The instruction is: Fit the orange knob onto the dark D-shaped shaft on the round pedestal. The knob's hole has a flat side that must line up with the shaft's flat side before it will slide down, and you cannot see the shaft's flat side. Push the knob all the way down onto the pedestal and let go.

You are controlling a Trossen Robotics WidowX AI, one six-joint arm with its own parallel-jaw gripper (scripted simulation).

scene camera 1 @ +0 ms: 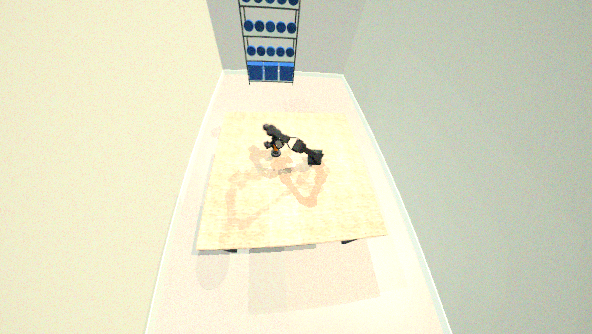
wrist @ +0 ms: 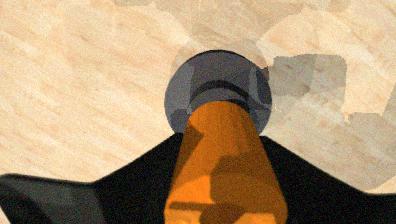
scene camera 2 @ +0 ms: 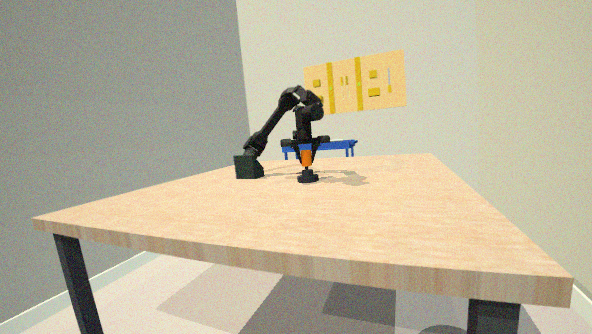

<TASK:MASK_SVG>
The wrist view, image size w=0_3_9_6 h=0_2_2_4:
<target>my gripper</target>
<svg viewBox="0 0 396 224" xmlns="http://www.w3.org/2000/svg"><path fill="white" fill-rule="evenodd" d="M259 136L286 201L288 214L285 224L396 224L396 193L374 194L362 192L322 171L268 136ZM184 135L183 133L174 133L153 149L151 148L137 157L134 161L93 182L77 182L19 173L0 174L0 208L10 224L166 224L164 208L173 181L172 177Z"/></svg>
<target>orange knob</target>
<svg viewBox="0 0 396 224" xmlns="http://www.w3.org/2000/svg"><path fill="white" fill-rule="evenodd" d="M195 110L187 121L172 177L173 181L165 204L166 224L285 224L288 214L286 201L277 183L278 180L274 175L271 163L264 151L262 141L245 109L228 101L214 101Z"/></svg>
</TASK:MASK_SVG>
